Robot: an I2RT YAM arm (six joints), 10 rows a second.
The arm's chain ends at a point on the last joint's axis. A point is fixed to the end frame.
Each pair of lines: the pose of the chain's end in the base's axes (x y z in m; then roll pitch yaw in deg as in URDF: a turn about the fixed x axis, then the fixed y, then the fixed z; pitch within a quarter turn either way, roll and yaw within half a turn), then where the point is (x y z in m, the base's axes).
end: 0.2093, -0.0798, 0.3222, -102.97, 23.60, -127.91
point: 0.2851 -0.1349 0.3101
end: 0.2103, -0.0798, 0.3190, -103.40, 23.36, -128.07
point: 0.2860 -0.1348 0.3062
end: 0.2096, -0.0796, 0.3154, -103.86, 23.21, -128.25
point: 0.2852 -0.1346 0.3019
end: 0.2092, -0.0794, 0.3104, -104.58, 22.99, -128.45
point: 0.2847 -0.1342 0.2959
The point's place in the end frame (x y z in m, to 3 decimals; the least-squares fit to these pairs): 0.002 -0.009 0.094
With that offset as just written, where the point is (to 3 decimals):
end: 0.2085, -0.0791, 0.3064, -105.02, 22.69, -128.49
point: 0.284 -0.134 0.291
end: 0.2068, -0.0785, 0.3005, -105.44, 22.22, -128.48
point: 0.282 -0.133 0.285
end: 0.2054, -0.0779, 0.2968, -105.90, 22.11, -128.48
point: 0.281 -0.132 0.280
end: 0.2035, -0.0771, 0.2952, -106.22, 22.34, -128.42
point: 0.279 -0.131 0.278
